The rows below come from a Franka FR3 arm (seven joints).
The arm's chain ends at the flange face. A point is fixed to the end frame.
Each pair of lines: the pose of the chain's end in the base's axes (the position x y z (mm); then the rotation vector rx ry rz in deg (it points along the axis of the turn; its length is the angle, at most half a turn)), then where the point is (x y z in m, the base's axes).
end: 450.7 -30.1 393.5 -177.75 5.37 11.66
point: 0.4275 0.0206 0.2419
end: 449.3 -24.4 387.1 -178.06 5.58 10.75
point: 0.4277 0.0256 0.2350
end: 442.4 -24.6 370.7 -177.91 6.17 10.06
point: 0.4223 0.0259 0.2186
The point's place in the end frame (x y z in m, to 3 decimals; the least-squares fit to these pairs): -0.006 -0.045 0.155
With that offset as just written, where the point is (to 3 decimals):
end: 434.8 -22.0 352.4 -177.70 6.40 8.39
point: 0.418 0.029 0.200
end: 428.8 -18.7 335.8 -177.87 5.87 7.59
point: 0.413 0.032 0.183
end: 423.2 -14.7 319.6 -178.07 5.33 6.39
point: 0.409 0.036 0.167
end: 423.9 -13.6 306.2 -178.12 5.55 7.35
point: 0.408 0.036 0.153
